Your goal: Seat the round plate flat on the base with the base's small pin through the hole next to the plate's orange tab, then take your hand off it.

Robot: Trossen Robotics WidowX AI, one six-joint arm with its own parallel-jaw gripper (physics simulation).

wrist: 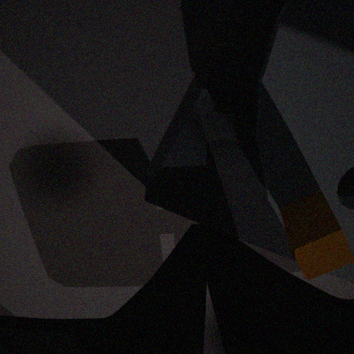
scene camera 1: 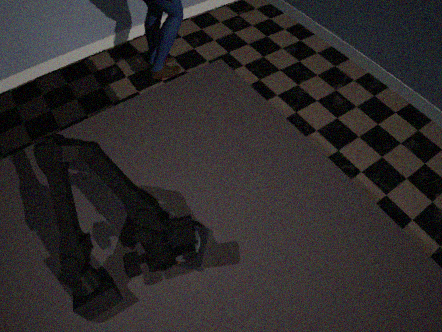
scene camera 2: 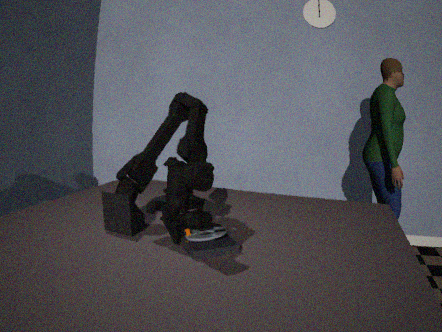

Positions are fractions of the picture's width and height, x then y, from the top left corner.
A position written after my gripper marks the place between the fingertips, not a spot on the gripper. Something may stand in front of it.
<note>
I see my gripper (scene camera 2: 0.40,0.73), a round grey plate (wrist: 0.84,0.35) and a dark square base (wrist: 0.59,0.48).
My gripper also shows in the wrist view (wrist: 0.57,0.66) and in scene camera 1 (scene camera 1: 0.38,0.81).
</note>
